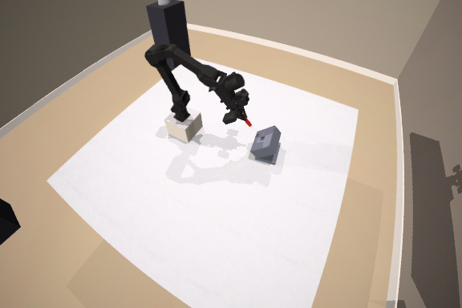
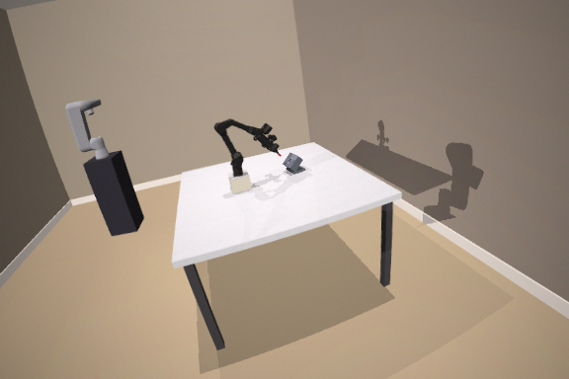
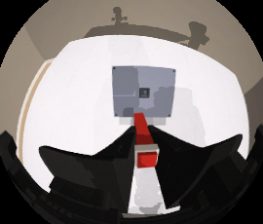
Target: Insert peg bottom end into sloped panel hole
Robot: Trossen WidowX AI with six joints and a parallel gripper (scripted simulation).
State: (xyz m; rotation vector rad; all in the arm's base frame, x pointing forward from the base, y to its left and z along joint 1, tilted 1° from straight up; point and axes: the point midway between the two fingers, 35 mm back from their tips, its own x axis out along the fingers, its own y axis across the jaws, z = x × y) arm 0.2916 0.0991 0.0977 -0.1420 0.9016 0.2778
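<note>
Right now the grey panel is 11 cm ahead of my gripper tip, 10 cm below it and 1 cm to the left of it. Round my gripper tip: red peg 1 cm behind, 1 cm above.
</note>
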